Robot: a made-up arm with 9 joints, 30 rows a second.
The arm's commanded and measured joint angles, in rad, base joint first. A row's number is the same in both.
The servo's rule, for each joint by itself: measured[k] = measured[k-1] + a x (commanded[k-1-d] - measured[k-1]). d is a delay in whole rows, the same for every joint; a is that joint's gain. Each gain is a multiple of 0.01, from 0.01 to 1. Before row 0 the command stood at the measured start. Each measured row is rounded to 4 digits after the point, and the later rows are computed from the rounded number. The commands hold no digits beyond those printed.
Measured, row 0:
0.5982 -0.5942 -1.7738 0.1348 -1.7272 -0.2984 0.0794 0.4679 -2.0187
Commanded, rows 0 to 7:
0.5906 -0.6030 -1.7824 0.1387 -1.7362 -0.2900 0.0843 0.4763 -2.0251
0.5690 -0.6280 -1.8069 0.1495 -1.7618 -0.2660 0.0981 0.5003 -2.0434
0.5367 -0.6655 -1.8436 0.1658 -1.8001 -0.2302 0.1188 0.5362 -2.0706
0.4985 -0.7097 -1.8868 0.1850 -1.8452 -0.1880 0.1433 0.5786 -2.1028
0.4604 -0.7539 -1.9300 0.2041 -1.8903 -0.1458 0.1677 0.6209 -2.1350
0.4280 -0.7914 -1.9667 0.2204 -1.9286 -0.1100 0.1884 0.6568 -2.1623
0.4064 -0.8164 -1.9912 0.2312 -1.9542 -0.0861 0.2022 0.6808 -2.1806
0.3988 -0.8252 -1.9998 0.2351 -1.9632 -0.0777 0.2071 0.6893 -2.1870
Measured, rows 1 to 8:
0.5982 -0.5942 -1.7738 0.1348 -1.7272 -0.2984 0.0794 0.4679 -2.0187
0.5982 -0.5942 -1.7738 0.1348 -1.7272 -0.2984 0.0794 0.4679 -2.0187
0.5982 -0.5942 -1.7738 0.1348 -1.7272 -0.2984 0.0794 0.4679 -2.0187
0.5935 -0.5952 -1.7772 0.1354 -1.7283 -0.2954 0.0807 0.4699 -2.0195
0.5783 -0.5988 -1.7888 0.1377 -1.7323 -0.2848 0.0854 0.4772 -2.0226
0.5525 -0.6061 -1.8102 0.1422 -1.7404 -0.2651 0.0944 0.4914 -2.0288
0.5190 -0.6175 -1.8401 0.1490 -1.7530 -0.2373 0.1076 0.5123 -2.0384
0.4827 -0.6325 -1.8752 0.1578 -1.7695 -0.2044 0.1238 0.5384 -2.0510
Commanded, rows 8 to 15:
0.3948 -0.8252 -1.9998 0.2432 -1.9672 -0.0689 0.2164 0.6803 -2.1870
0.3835 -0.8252 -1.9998 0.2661 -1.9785 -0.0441 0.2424 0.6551 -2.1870
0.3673 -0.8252 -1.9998 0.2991 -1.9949 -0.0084 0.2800 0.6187 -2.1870
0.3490 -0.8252 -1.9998 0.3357 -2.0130 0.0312 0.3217 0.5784 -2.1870
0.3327 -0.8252 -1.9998 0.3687 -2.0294 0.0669 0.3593 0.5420 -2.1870
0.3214 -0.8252 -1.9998 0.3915 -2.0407 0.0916 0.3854 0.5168 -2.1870
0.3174 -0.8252 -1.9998 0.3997 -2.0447 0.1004 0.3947 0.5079 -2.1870
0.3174 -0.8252 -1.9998 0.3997 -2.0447 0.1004 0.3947 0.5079 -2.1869
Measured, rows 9 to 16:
0.4488 -0.6500 -1.9109 0.1678 -1.7886 -0.1704 0.1412 0.5668 -2.0655
0.4225 -0.6683 -1.9422 0.1779 -1.8085 -0.1401 0.1577 0.5942 -2.0805
0.4078 -0.6856 -1.9647 0.1871 -1.8271 -0.1176 0.1710 0.6170 -2.0943
0.3997 -0.7010 -1.9784 0.1961 -1.8439 -0.1001 0.1833 0.6322 -2.1064
0.3897 -0.7147 -1.9867 0.2073 -1.8601 -0.0799 0.1993 0.6377 -2.1169
0.3758 -0.7269 -1.9918 0.2220 -1.8763 -0.0542 0.2211 0.6331 -2.1260
0.3592 -0.7377 -1.9949 0.2402 -1.8927 -0.0235 0.2483 0.6200 -2.1339
0.3428 -0.7473 -1.9968 0.2608 -1.9091 0.0090 0.2783 0.6013 -2.1408

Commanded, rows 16 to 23:
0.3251 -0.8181 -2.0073 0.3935 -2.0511 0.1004 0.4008 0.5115 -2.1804
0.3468 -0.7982 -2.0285 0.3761 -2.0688 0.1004 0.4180 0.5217 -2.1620
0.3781 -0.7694 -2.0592 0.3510 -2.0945 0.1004 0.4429 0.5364 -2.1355
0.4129 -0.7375 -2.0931 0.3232 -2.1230 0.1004 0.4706 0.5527 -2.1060
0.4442 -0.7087 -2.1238 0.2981 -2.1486 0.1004 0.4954 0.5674 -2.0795
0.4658 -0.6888 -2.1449 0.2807 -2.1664 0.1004 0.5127 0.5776 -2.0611
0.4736 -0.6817 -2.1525 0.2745 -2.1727 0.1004 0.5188 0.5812 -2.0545
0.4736 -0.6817 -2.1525 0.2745 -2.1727 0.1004 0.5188 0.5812 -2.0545
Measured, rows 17 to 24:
0.3295 -0.7559 -1.9980 0.2817 -1.9249 0.0387 0.3072 0.5810 -2.1468
0.3220 -0.7635 -1.9987 0.3006 -1.9393 0.0609 0.3308 0.5635 -2.1520
0.3191 -0.7703 -1.9991 0.3165 -1.9519 0.0751 0.3481 0.5502 -2.1565
0.3228 -0.7756 -2.0023 0.3288 -1.9638 0.0842 0.3623 0.5409 -2.1596
0.3377 -0.7781 -2.0125 0.3364 -1.9764 0.0900 0.3773 0.5363 -2.1599
0.3627 -0.7771 -2.0307 0.3387 -1.9906 0.0937 0.3950 0.5363 -2.1567
0.3938 -0.7727 -2.0550 0.3362 -2.0065 0.0961 0.4154 0.5402 -2.1501
0.4250 -0.7657 -2.0818 0.3301 -2.0236 0.0976 0.4370 0.5467 -2.1409

